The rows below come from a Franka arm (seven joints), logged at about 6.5 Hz.
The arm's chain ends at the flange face. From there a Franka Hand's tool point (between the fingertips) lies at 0.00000 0.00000 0.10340 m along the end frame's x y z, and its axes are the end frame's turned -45 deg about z.
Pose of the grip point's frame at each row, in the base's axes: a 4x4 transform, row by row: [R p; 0 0 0 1], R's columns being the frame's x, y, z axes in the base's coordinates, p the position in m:
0.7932 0.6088 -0.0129 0.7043; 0.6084 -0.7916 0.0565 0.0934; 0.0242 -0.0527 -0.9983 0.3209; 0 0 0 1
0.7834 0.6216 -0.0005 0.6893; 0.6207 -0.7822 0.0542 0.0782; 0.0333 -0.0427 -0.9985 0.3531; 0 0 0 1
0.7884 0.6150 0.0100 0.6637; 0.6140 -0.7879 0.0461 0.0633; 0.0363 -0.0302 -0.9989 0.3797; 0 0 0 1
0.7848 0.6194 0.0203 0.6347; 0.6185 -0.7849 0.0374 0.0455; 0.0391 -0.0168 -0.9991 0.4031; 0 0 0 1
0.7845 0.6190 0.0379 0.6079; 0.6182 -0.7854 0.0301 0.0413; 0.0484 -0.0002 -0.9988 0.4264; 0 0 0 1
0.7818 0.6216 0.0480 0.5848; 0.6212 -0.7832 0.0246 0.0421; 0.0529 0.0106 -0.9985 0.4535; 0 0 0 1
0.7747 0.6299 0.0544 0.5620; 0.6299 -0.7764 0.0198 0.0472; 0.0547 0.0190 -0.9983 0.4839; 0 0 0 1
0.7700 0.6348 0.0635 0.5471; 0.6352 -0.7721 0.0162 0.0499; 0.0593 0.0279 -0.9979 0.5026; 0 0 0 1
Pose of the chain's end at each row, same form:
0.9914 -0.1304 -0.0129 0.7056; -0.1295 -0.9899 0.0565 0.0876; -0.0202 -0.0544 -0.9983 0.4241; 0 0 0 1
0.9935 -0.1144 -0.0005 0.6894; -0.1142 -0.9920 0.0542 0.0726; -0.0066 -0.0537 -0.9985 0.4563; 0 0 0 1
0.9924 -0.1226 0.0100 0.6627; -0.1230 -0.9913 0.0461 0.0585; 0.0043 -0.0470 -0.9989 0.4830; 0 0 0 1
0.9929 -0.1170 0.0203 0.6326; -0.1177 -0.9924 0.0374 0.0416; 0.0158 -0.0395 -0.9991 0.5064; 0 0 0 1
0.9924 -0.1170 0.0379 0.6040; -0.1182 -0.9925 0.0301 0.0382; 0.0341 -0.0344 -0.9988 0.5297; 0 0 0 1
0.9924 -0.1133 0.0480 0.5798; -0.1146 -0.9931 0.0246 0.0396; 0.0449 -0.0299 -0.9985 0.5567; 0 0 0 1
0.9932 -0.1024 0.0544 0.5564; -0.1036 -0.9944 0.0198 0.0452; 0.0521 -0.0252 -0.9983 0.5871; 0 0 0 1
0.9933 -0.0956 0.0635 0.5405; -0.0968 -0.9951 0.0162 0.0482; 0.0617 -0.0222 -0.9979 0.6058; 0 0 0 1

